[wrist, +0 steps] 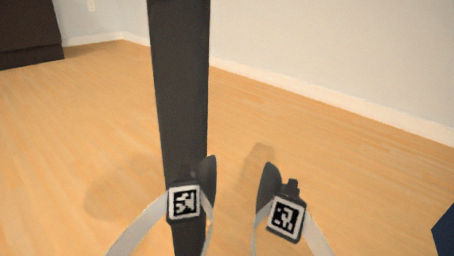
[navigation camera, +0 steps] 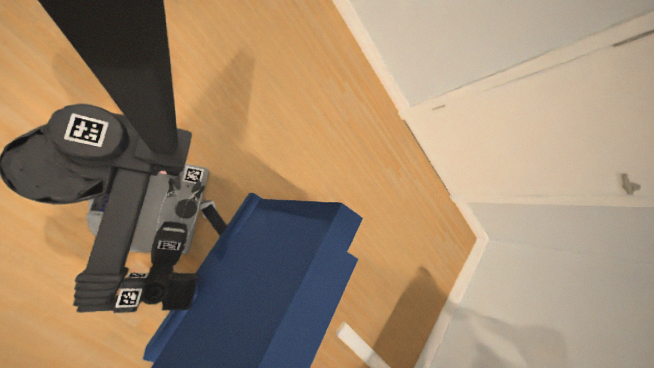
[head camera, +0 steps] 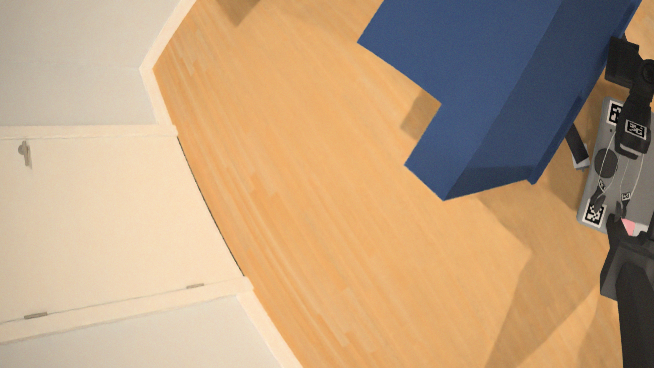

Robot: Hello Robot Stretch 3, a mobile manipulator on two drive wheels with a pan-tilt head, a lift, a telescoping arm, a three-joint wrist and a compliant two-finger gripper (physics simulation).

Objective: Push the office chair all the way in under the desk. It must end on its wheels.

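Places are measured from the robot's base along level axes (x back, y right, z up), in millimetres.
Where they show: gripper, fingertip midpoint: (wrist: 238, 176) (navigation camera: 189, 178) (head camera: 604, 216); robot's base at its link origin: (navigation camera: 185, 206) (head camera: 605, 163).
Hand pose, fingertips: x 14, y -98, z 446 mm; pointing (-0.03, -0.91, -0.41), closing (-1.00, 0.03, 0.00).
Things, the pixels of their top centre, and the offset from my fingertips. "spot": a spot on its surface instead.
- blue office chair at a spot on its surface: (head camera: 480, 95) spot: dx -159, dy +105, dz +535 mm
- black chair leg at a spot on its surface: (head camera: 576, 142) (navigation camera: 213, 217) spot: dx -121, dy +122, dz -338 mm
The blue office chair (head camera: 480, 95) (navigation camera: 260, 280) is seen from above, close beside the robot base; a blue corner of it (wrist: 446, 232) shows at the wrist view's right edge. One black chair leg (head camera: 576, 142) (navigation camera: 215, 217) with a light caster points at the base; the other wheels are hidden. My gripper (head camera: 609, 205) (navigation camera: 185, 187) (wrist: 238, 176) is open with nothing between its fingers, over the base. The wrist's black block meets the chair's near edge in the navigation view; contact is unclear. A white bar (navigation camera: 357, 342), apparently a desk foot, lies beyond the chair; the desktop does not show.
The grey robot base (head camera: 607, 135) (navigation camera: 150, 220) is beside the chair. A closed door (head camera: 110, 225) (navigation camera: 545, 145) and pale walls stand beyond the chair. The dark mast (wrist: 181, 90) crosses the wrist view. Dark brown furniture (wrist: 27, 30) stands at its upper left.
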